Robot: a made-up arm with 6 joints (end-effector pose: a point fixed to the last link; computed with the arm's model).
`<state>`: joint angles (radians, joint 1 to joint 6).
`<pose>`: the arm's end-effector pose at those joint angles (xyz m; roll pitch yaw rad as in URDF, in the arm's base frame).
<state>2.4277 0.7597 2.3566 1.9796 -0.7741 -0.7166</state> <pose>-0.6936 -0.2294 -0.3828 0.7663 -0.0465 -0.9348</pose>
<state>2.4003 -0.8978 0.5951 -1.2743 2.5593 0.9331</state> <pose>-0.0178 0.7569 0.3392 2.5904 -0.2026 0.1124</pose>
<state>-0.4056 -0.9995 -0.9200 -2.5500 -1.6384 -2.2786</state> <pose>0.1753 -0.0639 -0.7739 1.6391 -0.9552 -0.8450</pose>
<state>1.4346 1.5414 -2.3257 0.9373 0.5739 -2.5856</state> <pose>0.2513 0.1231 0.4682 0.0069 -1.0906 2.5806</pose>
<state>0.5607 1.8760 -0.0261 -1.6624 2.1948 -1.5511</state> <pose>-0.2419 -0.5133 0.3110 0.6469 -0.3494 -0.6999</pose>
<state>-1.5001 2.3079 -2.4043 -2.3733 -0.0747 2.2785</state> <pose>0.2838 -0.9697 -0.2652 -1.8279 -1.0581 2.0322</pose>
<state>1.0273 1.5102 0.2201 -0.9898 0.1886 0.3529</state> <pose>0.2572 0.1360 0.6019 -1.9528 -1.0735 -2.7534</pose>
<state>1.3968 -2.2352 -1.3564 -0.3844 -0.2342 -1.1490</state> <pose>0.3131 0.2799 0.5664 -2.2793 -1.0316 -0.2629</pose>
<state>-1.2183 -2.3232 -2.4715 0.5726 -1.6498 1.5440</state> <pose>-0.6859 0.2063 -0.6184 2.2695 0.1512 0.4087</pose>
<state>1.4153 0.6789 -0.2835 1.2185 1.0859 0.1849</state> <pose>-0.2599 0.0157 -0.1237 0.6900 -0.3953 -1.0764</pose>
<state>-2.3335 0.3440 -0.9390 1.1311 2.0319 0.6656</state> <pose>0.3024 0.1901 0.0006 2.7634 0.8313 -1.9698</pose>
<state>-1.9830 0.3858 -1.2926 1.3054 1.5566 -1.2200</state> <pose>0.1612 0.1857 0.1854 -1.8488 -0.6105 -2.8459</pose>
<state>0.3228 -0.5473 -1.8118 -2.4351 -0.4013 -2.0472</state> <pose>0.5775 0.9147 0.0014 -2.6913 -0.8869 -0.5232</pose>
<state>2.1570 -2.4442 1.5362 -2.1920 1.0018 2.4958</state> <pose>0.3431 -0.6320 0.7830 -2.4284 0.0817 2.3665</pose>
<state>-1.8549 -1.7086 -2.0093 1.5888 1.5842 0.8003</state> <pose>-0.3481 -0.3268 0.1404 -1.0421 -0.1069 0.8298</pose>
